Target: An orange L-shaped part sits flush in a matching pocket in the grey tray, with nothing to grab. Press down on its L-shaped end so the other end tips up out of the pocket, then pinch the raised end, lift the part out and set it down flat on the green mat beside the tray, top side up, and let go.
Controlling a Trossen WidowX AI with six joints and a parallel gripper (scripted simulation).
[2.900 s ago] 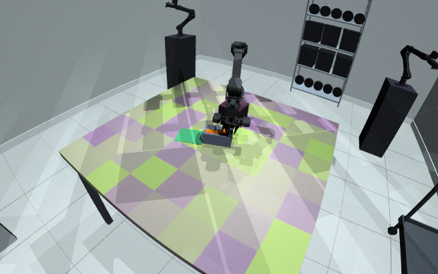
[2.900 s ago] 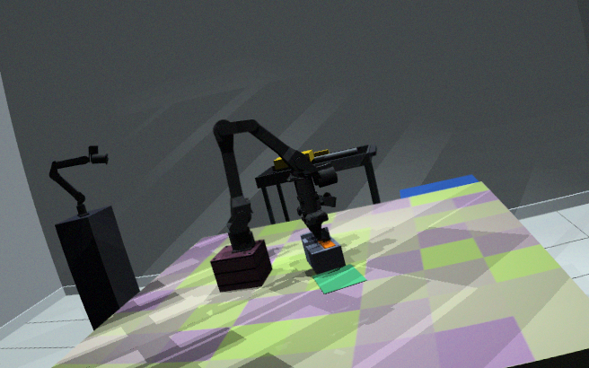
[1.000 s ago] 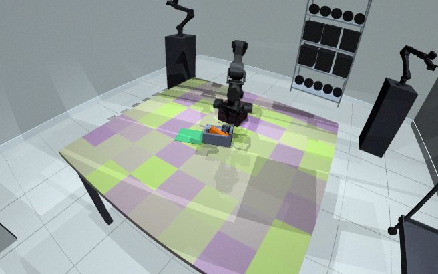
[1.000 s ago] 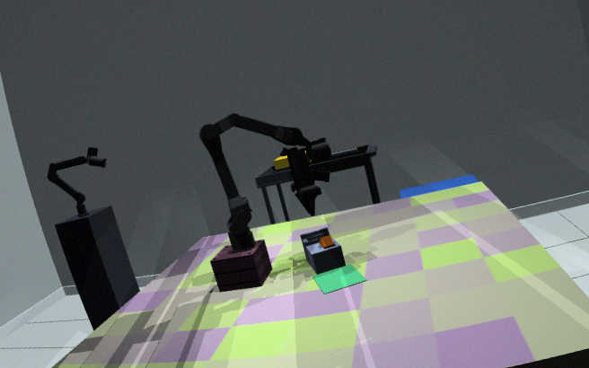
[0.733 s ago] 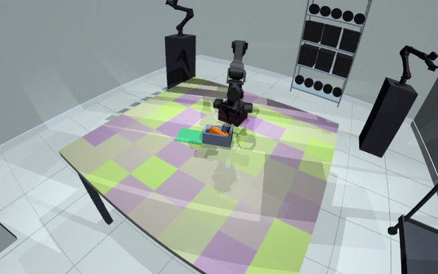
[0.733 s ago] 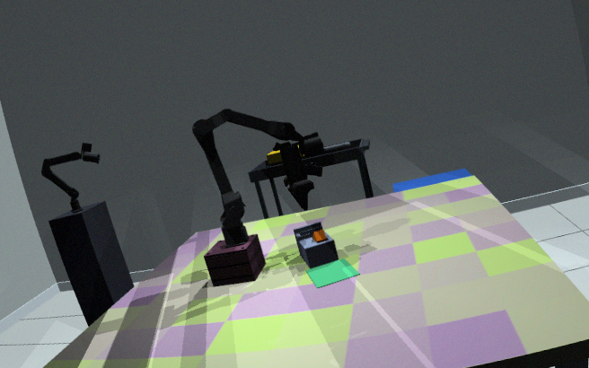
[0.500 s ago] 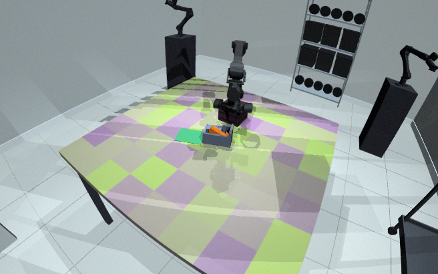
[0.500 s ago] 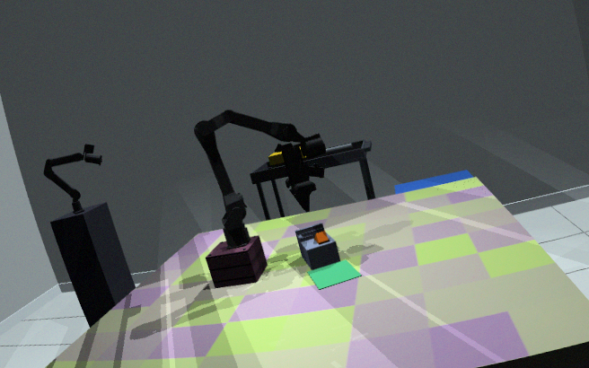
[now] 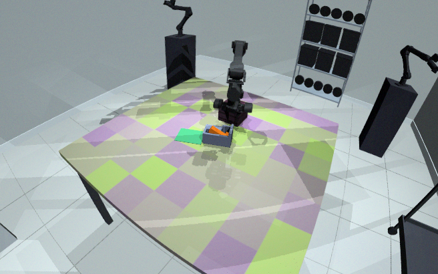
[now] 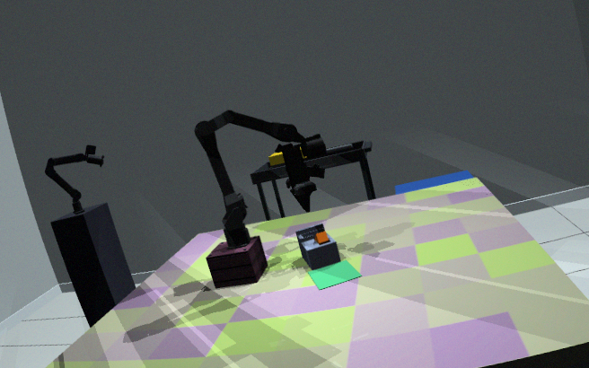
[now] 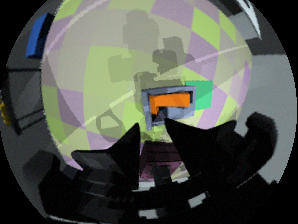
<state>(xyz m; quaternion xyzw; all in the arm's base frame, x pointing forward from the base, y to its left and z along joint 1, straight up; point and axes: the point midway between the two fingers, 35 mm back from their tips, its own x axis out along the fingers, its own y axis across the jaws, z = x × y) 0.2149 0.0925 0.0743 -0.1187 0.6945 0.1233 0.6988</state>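
Right now the orange L-shaped part is 10 mm ahead of my gripper tip, 40 mm to the right of it and 100 mm below it. From my gripper tip the other things lie so: green mat 70 mm ahead, 210 mm to the right, 160 mm below.
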